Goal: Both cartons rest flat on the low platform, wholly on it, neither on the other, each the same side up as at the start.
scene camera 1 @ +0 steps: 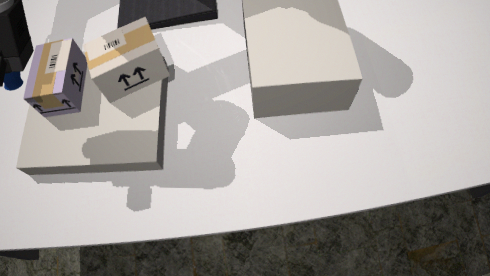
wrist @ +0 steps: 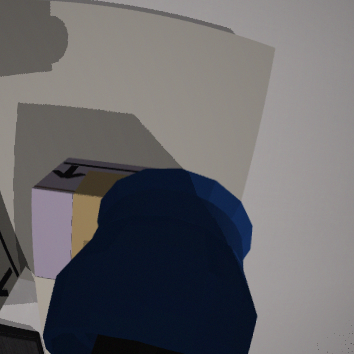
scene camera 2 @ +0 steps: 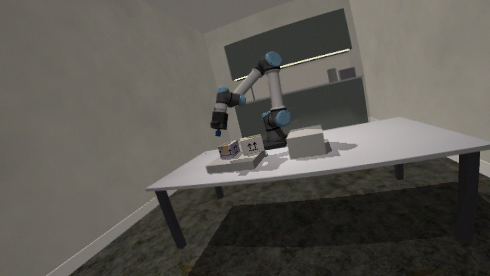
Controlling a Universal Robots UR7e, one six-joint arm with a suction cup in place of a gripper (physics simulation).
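Pixels of known places: hand, tool point: (scene camera 1: 13,84) (wrist: 172,236) (scene camera 2: 217,136); arm's base, link origin: (scene camera 2: 276,138).
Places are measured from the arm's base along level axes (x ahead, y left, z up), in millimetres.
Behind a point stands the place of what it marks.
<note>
A lilac carton with tan tape (scene camera 1: 71,75) @[z 75, x 361, y -212 mm] (scene camera 2: 229,149) @[z 71, x 415, y -225 mm] (wrist: 51,230) @[z 99, x 394, y -224 mm] sits at the left of the low platform (scene camera 1: 50,150) @[z 15, x 496, y -277 mm] (scene camera 2: 227,167) @[z -7, x 535, y -209 mm] (wrist: 225,85) @[z 15, x 485, y -325 mm]. A white carton with tan tape (scene camera 1: 150,60) @[z 86, x 366, y -37 mm] (scene camera 2: 252,145) @[z 65, x 381, y -79 mm] (wrist: 6,252) @[z 42, x 339, y -169 mm] sits upright at the platform's back right, its arrows pointing up; its right end reaches the platform's edge, and whether it overhangs is unclear. The cartons stand apart, neither on the other. My blue suction cup (scene camera 1: 13,81) (scene camera 2: 218,133) (wrist: 175,200) hangs above the lilac carton with a visible gap and holds nothing. It hides part of that carton in the wrist view.
A large beige block (scene camera 1: 305,55) @[z 87, x 399, y 253 mm] (scene camera 2: 306,142) @[z 49, x 458, y 254 mm] stands on the white table (scene camera 1: 300,170) @[z -32, x 578, y 224 mm] (scene camera 2: 400,137) @[z -33, x 369, y 761 mm], to the right of the platform. The arm's dark base (scene camera 1: 170,11) @[z -3, x 151, y -21 mm] (scene camera 2: 275,143) @[z -5, x 135, y 16 mm] is behind the cartons. The table's front edge runs beyond the platform.
</note>
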